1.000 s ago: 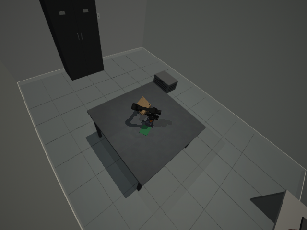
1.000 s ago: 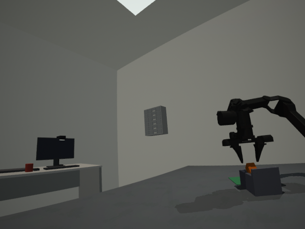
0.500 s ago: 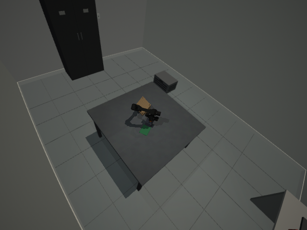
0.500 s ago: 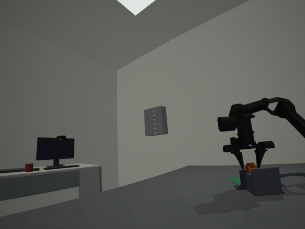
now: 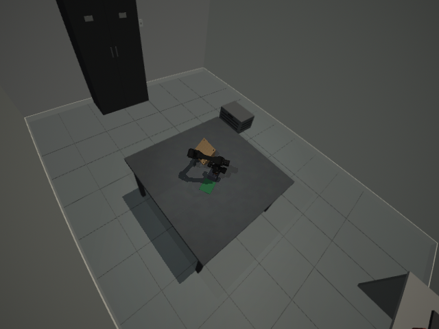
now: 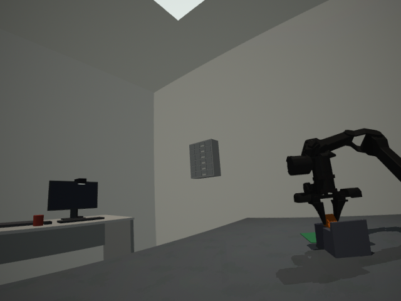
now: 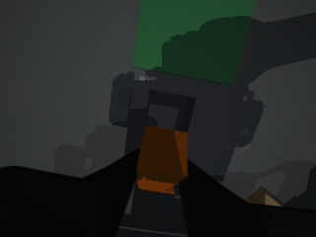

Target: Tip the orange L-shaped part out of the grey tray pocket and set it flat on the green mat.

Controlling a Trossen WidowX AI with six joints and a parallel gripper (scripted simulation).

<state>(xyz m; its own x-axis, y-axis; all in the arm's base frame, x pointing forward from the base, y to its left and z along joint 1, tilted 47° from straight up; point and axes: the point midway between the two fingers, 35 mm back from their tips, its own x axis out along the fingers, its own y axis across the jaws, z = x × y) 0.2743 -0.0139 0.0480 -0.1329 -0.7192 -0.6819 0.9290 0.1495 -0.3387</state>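
The orange L-shaped part lies 30 mm behind my gripper tip, 30 mm to the left of it and 30 mm below it. The rest, counted from my gripper tip: green mat: 40 mm ahead, 140 mm to the right, 80 mm below.
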